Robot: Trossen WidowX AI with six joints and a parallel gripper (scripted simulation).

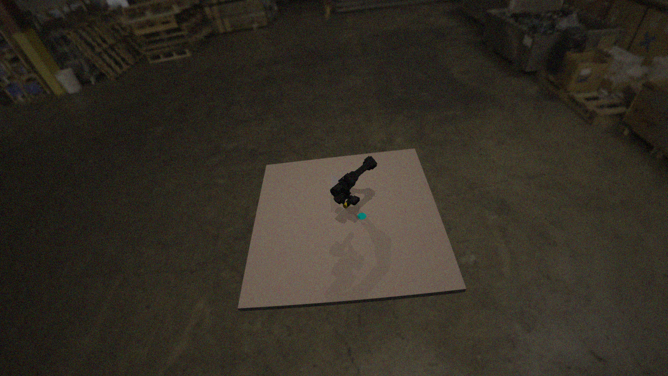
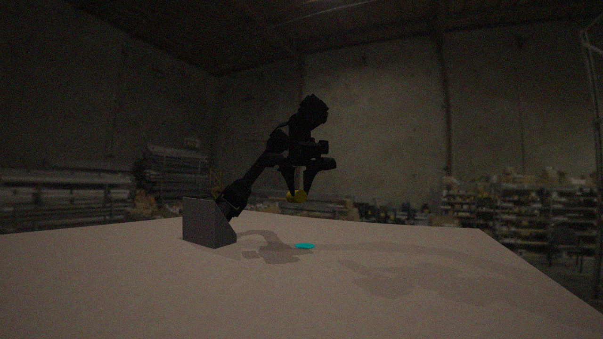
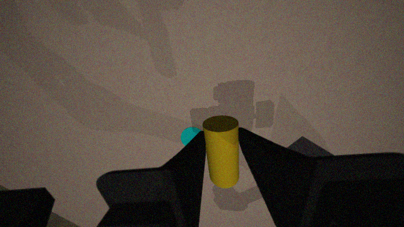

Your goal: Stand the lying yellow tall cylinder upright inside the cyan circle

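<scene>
Right now my gripper tip is 2 cm past the cyan circle, 10 cm to the right of it and 16 cm above it. From my gripper tip the other things lie so: yellow tall cylinder: 2 cm behind, 1 cm to the left.
</scene>
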